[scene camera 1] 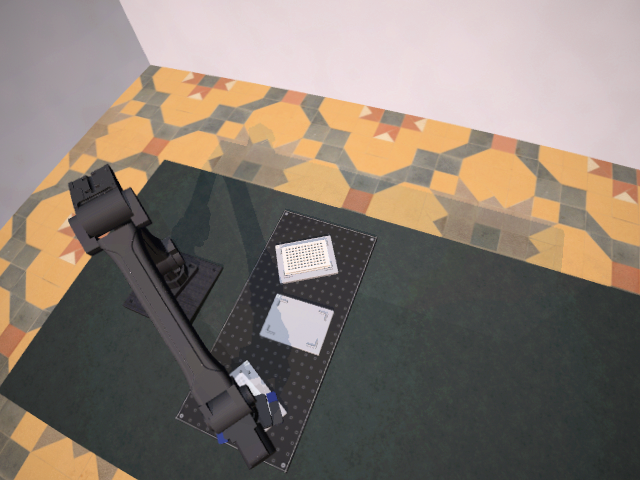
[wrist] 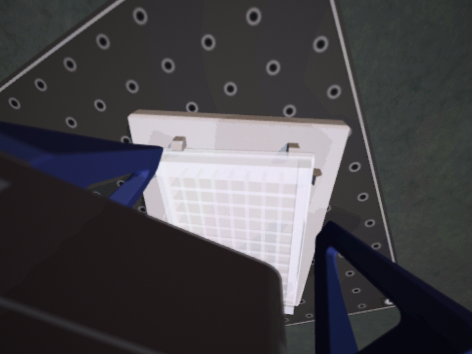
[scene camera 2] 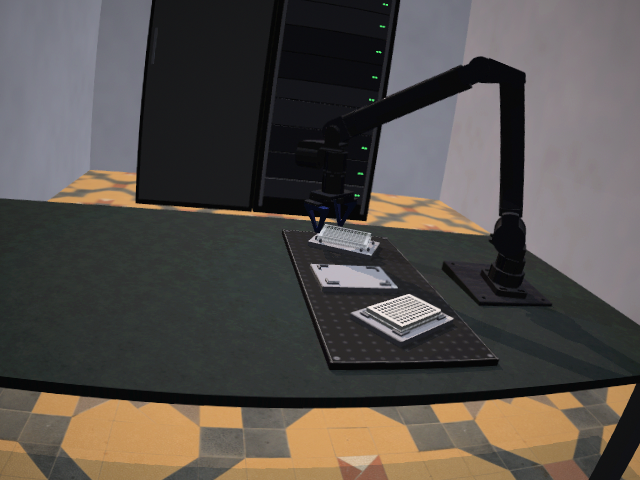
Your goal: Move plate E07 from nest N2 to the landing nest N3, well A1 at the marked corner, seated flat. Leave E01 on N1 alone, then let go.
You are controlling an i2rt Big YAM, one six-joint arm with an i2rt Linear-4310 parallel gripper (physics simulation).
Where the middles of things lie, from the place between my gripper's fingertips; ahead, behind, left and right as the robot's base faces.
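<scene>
With the clear gridded well plate (scene camera 2: pixel 355 239) as my reference, I find my hand 10 mm above it, 20 mm to the right of it and 40 mm past it.
</scene>
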